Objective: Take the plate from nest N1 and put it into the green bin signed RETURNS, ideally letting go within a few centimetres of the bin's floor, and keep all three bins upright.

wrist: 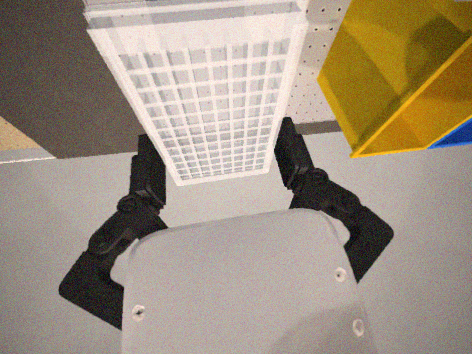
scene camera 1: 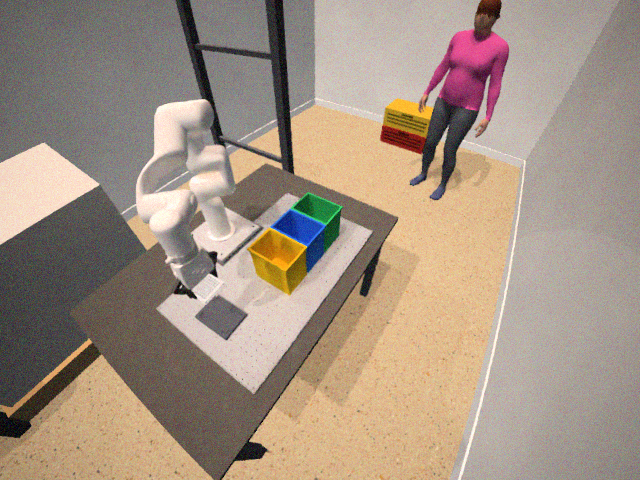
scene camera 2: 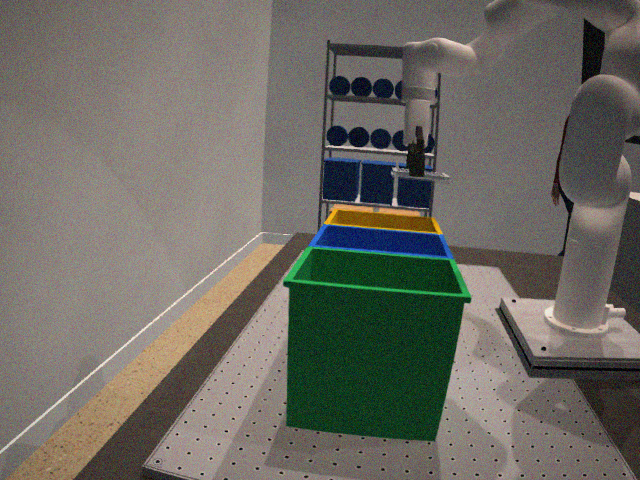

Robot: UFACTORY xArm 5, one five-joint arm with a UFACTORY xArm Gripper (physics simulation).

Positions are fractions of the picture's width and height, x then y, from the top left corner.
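Note:
The gripper (scene camera 1: 0.32,0.59) is visible, also at (wrist: 0.46,0.39). A yellow bin (scene camera 1: 0.44,0.54) appears again at (scene camera 2: 0.59,0.46) and (wrist: 0.83,0.23). A white gridded plate (wrist: 0.45,0.26) is present.

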